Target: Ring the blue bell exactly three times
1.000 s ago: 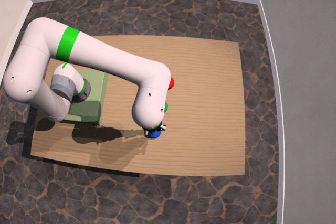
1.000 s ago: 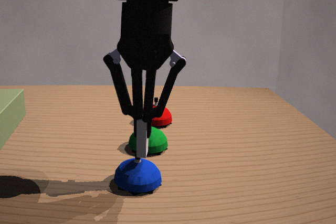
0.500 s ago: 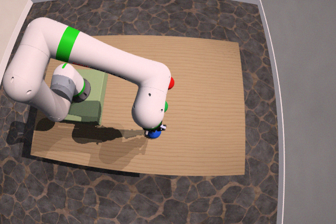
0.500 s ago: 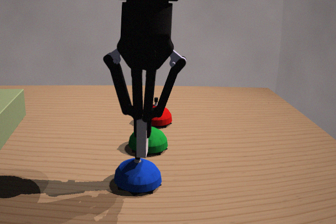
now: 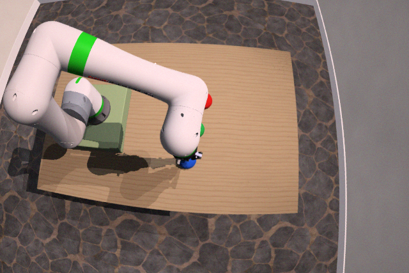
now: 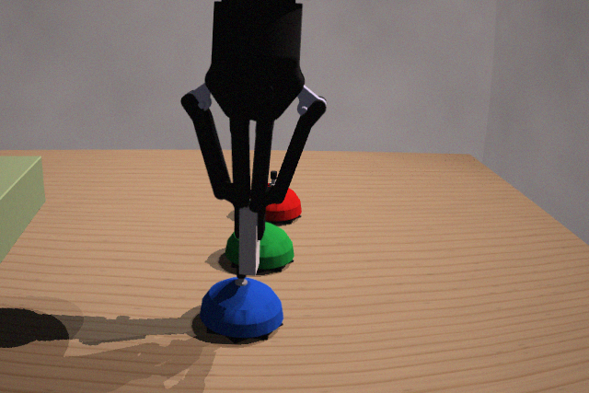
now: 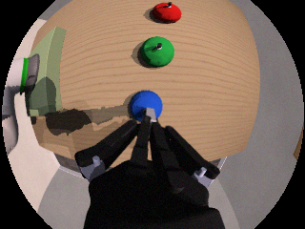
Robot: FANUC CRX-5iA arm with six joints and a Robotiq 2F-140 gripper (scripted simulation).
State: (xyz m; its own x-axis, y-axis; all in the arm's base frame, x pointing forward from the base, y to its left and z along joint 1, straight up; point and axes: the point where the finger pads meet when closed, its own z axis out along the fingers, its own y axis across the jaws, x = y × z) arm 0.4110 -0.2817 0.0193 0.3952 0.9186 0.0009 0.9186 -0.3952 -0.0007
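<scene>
The blue bell is 1 cm behind my hand and 6 cm below it. Round my hand: red bell 11 cm ahead, 27 cm to the left, 6 cm below; green bell 5 cm ahead, 14 cm to the left, 6 cm below.
</scene>
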